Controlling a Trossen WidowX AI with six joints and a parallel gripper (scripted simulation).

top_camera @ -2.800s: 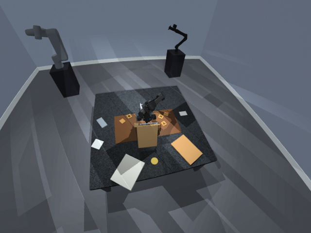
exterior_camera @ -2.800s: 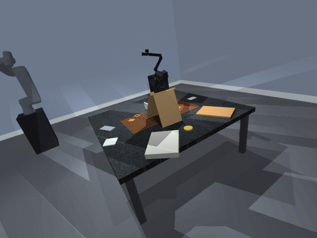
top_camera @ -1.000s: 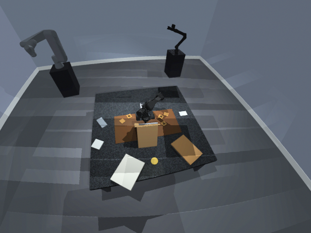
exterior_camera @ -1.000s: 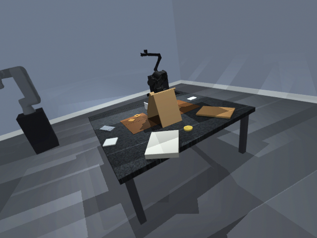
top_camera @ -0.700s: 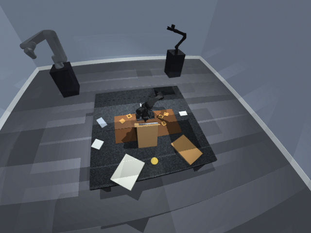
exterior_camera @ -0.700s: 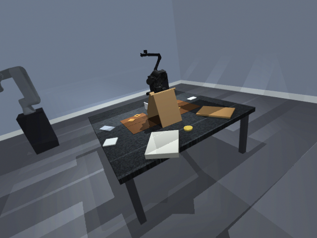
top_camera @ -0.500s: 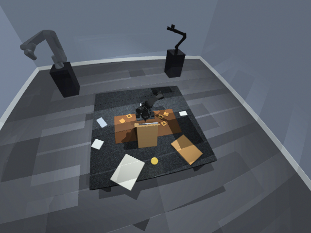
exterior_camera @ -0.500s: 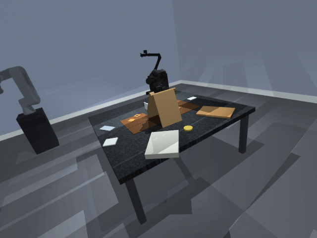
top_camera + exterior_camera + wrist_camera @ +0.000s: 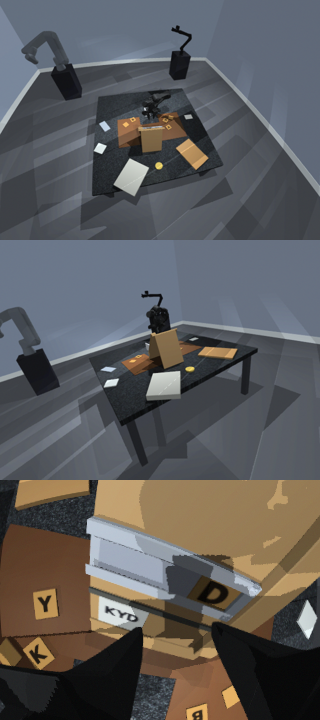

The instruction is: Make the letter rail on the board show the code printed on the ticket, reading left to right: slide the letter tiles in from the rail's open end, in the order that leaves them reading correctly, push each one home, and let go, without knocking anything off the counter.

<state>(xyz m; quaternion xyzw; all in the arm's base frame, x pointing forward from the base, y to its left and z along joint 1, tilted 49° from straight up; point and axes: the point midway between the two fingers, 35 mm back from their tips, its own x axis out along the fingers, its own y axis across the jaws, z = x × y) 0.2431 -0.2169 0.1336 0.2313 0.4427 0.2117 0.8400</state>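
The white ticket lies 15 cm below my gripper tip and 5 cm to the left of it. Round my gripper tip: white box: 43 cm ahead, 32 cm to the right, 21 cm below; then brown mat: 23 cm below, 9 cm behind, 2 cm to the left; then flat tan slab: 39 cm ahead, 33 cm to the left, 22 cm below.
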